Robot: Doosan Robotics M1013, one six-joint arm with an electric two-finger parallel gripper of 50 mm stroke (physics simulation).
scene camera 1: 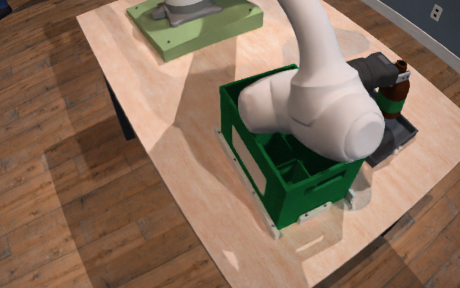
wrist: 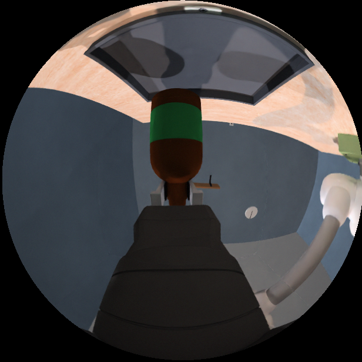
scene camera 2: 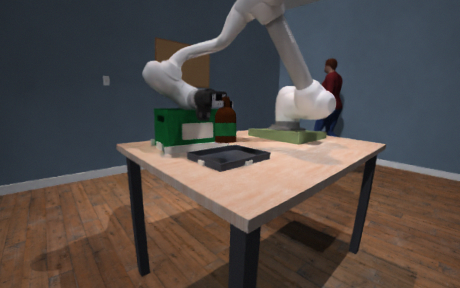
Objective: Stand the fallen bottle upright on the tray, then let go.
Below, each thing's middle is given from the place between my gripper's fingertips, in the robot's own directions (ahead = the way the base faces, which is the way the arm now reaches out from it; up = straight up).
I see my gripper 1 cm to the left of the brown bottle [scene camera 1: 390, 100] and 5 cm above it.
